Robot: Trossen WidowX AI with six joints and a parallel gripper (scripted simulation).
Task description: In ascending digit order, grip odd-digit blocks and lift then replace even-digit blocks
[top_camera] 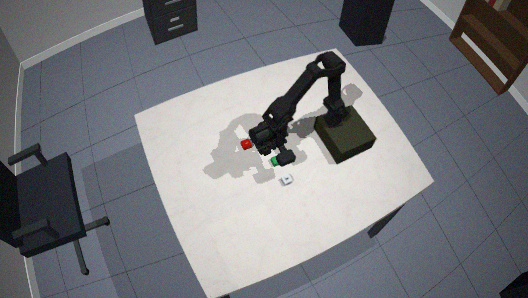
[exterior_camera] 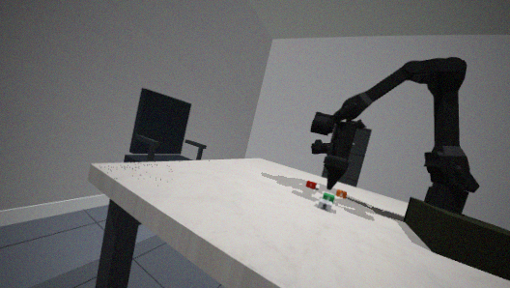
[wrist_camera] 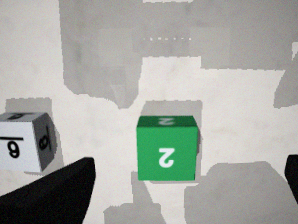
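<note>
The green block lies 10 mm behind my gripper tip, 10 mm to the left of it and 30 mm below it. The rest, counted from my gripper tip: orange block: 30 mm behind, 120 mm to the right, 30 mm below; white block: 10 mm behind, 100 mm to the left, 30 mm below; red block: 80 mm ahead, 90 mm to the right, 30 mm below.
</note>
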